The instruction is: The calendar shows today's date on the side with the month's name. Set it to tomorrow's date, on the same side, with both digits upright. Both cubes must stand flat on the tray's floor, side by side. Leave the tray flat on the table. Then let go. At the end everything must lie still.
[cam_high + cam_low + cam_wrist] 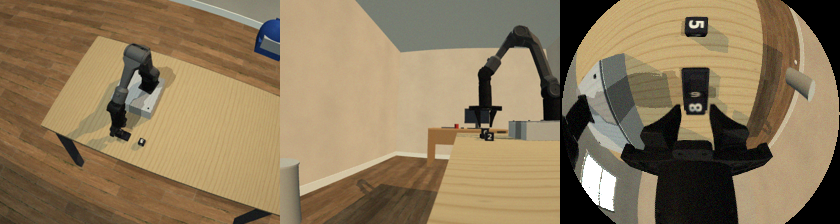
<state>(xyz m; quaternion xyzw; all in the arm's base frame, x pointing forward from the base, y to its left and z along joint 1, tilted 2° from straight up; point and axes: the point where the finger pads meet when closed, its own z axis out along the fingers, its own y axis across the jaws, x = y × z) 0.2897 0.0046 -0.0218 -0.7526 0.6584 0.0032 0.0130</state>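
The calendar tray is 4 cm below my hand and 2 cm to the left of it. The rest, counted from my hand: black calendar cube: 12 cm to the left, 4 cm below, 2 cm behind.
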